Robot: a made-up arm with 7 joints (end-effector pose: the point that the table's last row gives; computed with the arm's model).
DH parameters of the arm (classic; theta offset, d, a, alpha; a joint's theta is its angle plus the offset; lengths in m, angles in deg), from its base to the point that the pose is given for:
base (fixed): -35.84 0 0.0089 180
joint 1: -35.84 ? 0.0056 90
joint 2: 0 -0.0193 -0.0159 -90
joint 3: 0 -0.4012 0.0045 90
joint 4: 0 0.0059 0.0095 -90
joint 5: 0 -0.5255 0.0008 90
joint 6: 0 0.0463 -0.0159 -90
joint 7: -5.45 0 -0.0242 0
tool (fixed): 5.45 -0.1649 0 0
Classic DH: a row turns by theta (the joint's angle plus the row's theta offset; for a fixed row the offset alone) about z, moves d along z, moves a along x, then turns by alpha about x.
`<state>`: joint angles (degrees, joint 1 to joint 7).
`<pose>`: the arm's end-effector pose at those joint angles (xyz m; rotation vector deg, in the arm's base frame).
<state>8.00 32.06 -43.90 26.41 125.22 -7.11 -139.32</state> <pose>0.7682 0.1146 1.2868 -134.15 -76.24 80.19</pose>
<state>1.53 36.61 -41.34 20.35 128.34 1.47 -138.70</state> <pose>0.7978 0.1184 1.2791 -134.38 -68.68 73.29</pose>
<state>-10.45 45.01 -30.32 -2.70 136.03 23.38 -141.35</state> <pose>0.7634 0.0328 1.3413 -137.85 -45.78 39.72</pose>
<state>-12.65 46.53 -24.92 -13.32 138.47 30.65 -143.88</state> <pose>0.6864 -0.0244 1.3895 -138.61 -39.02 20.68</pose>
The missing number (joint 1, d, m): -0.5663
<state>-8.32 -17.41 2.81 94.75 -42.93 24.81 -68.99</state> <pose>0.5520 0.0781 1.0669 -35.97 -84.99 72.36</pose>
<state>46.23 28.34 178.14 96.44 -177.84 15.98 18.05</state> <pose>-0.3136 0.3347 1.1894 129.78 -82.46 73.95</pose>
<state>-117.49 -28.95 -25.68 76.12 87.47 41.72 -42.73</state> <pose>-0.3033 0.1642 1.3217 105.45 74.93 -31.19</pose>
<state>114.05 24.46 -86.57 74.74 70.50 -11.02 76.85</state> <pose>0.5415 -0.4335 1.0680 30.33 -112.73 -52.82</pose>
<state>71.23 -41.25 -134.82 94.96 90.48 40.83 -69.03</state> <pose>0.3256 0.6504 0.5220 85.87 -36.88 -75.19</pose>
